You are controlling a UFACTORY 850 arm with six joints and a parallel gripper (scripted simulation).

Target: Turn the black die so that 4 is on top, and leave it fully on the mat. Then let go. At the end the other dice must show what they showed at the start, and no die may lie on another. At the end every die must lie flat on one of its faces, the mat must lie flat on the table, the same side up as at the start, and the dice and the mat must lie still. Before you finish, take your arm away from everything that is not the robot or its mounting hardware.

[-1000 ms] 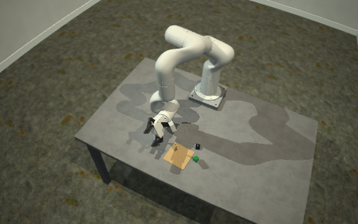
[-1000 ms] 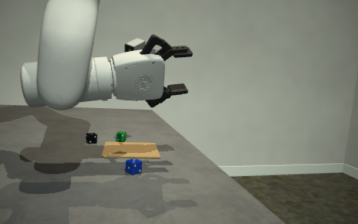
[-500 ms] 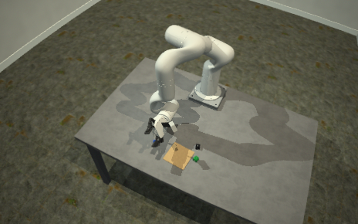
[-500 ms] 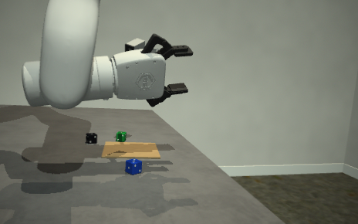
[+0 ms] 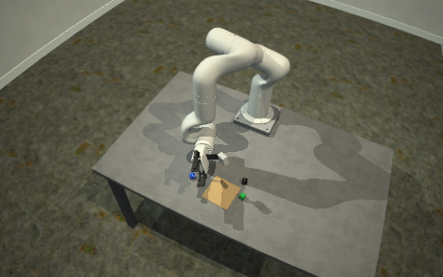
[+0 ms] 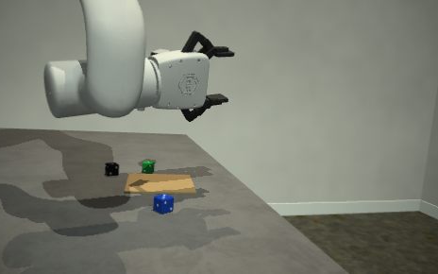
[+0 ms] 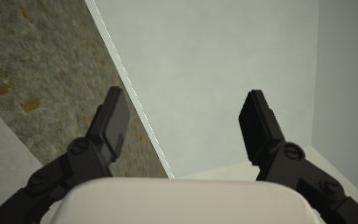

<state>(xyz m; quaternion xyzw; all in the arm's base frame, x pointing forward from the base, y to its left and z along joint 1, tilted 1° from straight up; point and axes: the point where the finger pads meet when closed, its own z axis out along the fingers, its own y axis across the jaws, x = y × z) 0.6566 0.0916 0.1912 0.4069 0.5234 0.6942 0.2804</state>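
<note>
Now: the blue die 220 mm below my hand, 120 mm to the right of it and 100 mm behind it. From my hand the other things lie so: green die 220 mm below, 150 mm to the left, 150 mm behind; then black die 230 mm behind, 220 mm below, 110 mm to the left; then tan mat 230 mm below, 120 mm behind, 50 mm to the left.
</note>
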